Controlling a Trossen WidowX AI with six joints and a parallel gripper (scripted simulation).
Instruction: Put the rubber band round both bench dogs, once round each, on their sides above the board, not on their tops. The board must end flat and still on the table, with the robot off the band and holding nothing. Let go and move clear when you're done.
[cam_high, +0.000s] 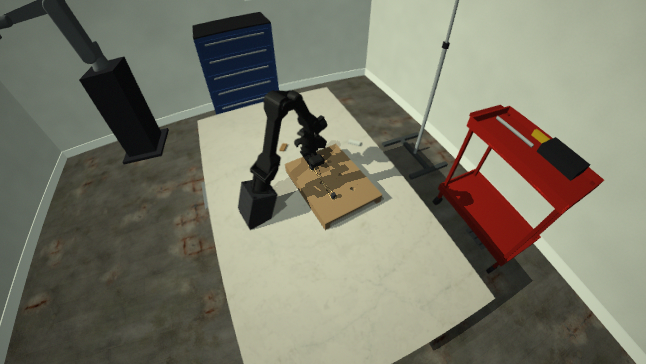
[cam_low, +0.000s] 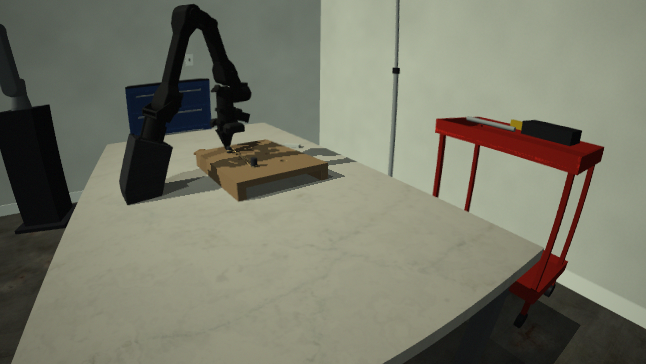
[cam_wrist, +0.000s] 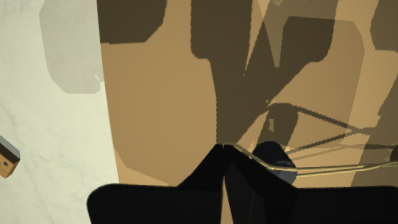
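Right now my hand is 110 mm to the left of the wooden board, 80 mm short of it and 60 mm above it. From my hand the other things lie so: rubber band 280 mm ahead, 150 mm to the left, 80 mm below.
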